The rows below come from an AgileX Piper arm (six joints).
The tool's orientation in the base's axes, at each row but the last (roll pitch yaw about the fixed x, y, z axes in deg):
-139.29 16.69 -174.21
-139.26 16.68 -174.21
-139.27 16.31 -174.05
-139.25 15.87 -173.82
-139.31 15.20 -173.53
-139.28 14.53 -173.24
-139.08 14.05 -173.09
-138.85 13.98 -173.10
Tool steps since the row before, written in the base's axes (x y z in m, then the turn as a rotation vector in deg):
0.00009 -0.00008 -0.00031 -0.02 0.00 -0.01
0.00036 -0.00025 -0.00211 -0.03 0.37 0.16
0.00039 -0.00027 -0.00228 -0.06 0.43 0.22
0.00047 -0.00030 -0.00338 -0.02 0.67 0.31
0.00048 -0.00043 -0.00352 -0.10 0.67 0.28
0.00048 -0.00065 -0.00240 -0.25 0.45 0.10
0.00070 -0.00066 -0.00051 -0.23 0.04 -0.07
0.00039 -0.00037 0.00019 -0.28 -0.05 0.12
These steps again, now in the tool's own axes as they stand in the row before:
0.00001 0.00014 0.00030 0.02 0.00 0.00
0.00029 0.00117 0.00179 -0.05 0.18 -0.36
0.00029 0.00126 0.00194 -0.05 0.19 -0.45
0.00051 0.00194 0.00278 -0.14 0.32 -0.65
0.00051 0.00192 0.00297 -0.05 0.33 -0.65
0.00021 0.00105 0.00229 0.16 0.27 -0.42
-0.00047 -0.00014 0.00097 0.23 0.06 -0.03
-0.00038 -0.00038 0.00020 0.25 -0.13 -0.13

